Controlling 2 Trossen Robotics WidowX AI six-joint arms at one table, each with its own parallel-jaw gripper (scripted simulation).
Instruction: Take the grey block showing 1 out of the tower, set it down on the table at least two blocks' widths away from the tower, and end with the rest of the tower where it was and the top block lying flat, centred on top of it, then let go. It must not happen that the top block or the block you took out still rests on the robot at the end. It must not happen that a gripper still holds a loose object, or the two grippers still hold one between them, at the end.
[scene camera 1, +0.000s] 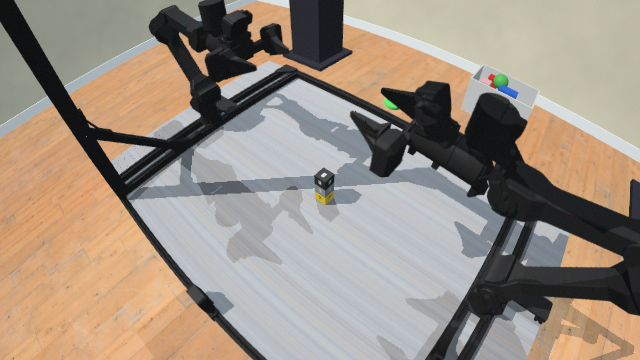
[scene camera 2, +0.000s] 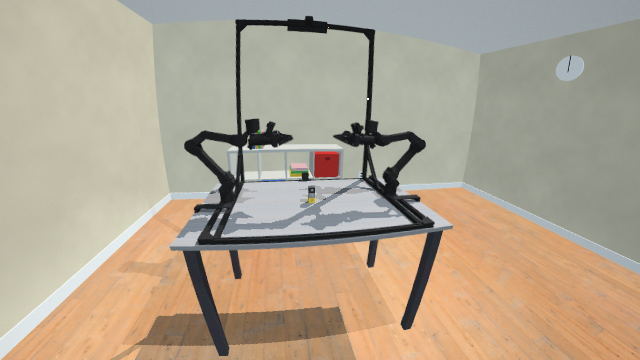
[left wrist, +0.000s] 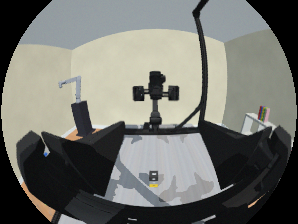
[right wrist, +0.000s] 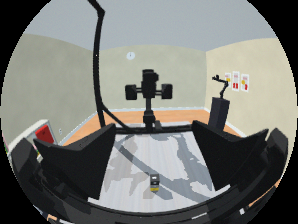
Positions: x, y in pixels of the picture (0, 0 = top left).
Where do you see my right gripper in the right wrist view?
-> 155, 126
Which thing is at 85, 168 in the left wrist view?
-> My left gripper.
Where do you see my left gripper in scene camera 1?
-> At 272, 59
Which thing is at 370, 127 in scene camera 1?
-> My right gripper.
